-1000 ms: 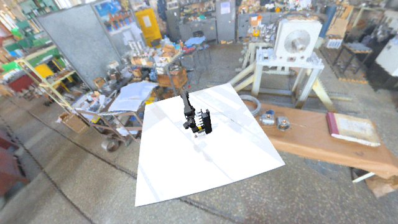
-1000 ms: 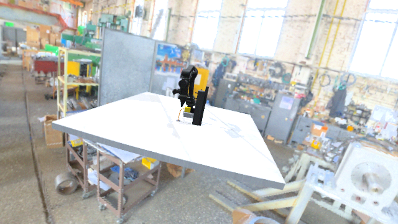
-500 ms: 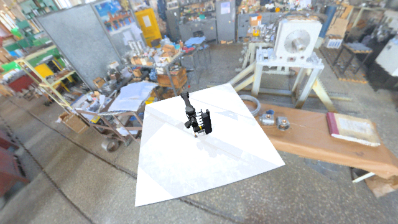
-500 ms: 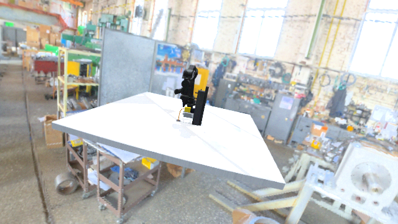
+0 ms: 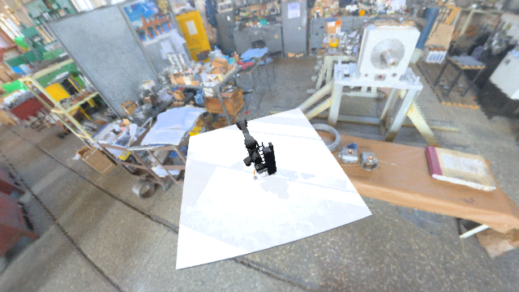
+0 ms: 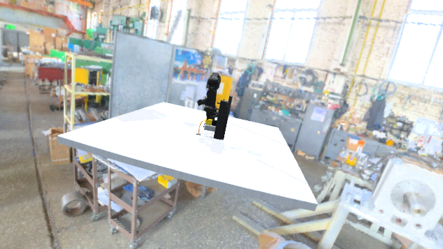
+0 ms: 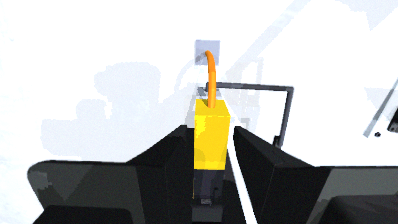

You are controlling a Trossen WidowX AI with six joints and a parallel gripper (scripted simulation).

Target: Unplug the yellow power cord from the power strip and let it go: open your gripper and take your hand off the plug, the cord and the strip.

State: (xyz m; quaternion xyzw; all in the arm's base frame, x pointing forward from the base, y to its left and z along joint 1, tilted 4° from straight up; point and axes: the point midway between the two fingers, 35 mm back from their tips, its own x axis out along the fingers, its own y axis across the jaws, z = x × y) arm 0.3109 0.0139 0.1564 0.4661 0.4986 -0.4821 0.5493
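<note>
My gripper tip is now 30 mm to the right of the yellow plug, 10 mm past it and 10 mm above it.
</note>
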